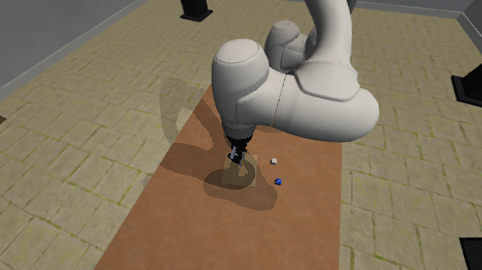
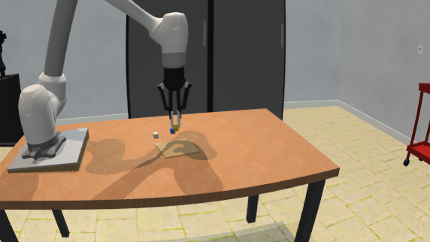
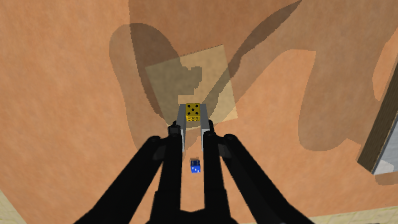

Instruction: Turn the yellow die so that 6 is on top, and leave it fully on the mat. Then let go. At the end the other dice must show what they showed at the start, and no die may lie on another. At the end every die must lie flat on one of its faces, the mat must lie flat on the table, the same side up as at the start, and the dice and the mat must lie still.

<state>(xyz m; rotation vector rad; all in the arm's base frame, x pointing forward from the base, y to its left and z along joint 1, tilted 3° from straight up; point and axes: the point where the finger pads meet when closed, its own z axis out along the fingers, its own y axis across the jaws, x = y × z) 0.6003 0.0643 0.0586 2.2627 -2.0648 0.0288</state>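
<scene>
Right now my hand is 4 cm above the yellow die. Round my hand: tan mat (12 cm below); then blue die (16 cm to the left, 11 cm below, 2 cm behind); then white die (11 cm to the left, 11 cm below, 9 cm behind).
</scene>
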